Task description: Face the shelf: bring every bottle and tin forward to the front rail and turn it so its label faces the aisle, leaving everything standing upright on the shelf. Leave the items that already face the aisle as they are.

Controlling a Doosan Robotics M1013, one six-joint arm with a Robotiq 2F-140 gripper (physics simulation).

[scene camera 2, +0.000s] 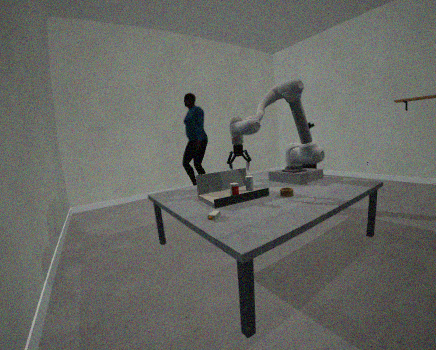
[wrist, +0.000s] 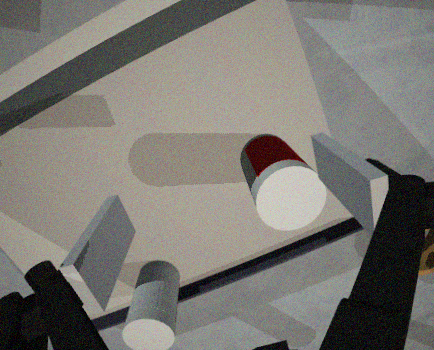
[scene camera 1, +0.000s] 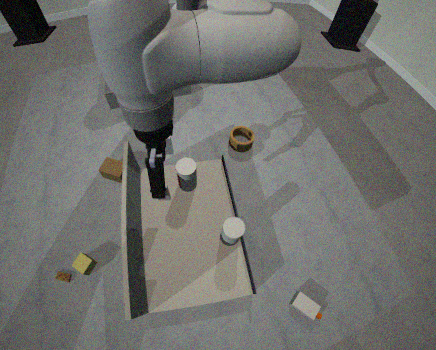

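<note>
The shelf has a dark front rail. One white-lidded tin stands upright, set back from the rail near the shelf's end by the arm; its red label faces the back panel in the wrist view. The other white-lidded tin stands upright at the rail, its red label towards the aisle in scene camera 2. My gripper is open and empty, above the shelf, behind the set-back tin in scene camera 1.
The back panel rises along the shelf's rear. A wooden ring and a white box lie on the aisle side. Brown and yellow blocks lie behind the panel. A person stands beyond the table.
</note>
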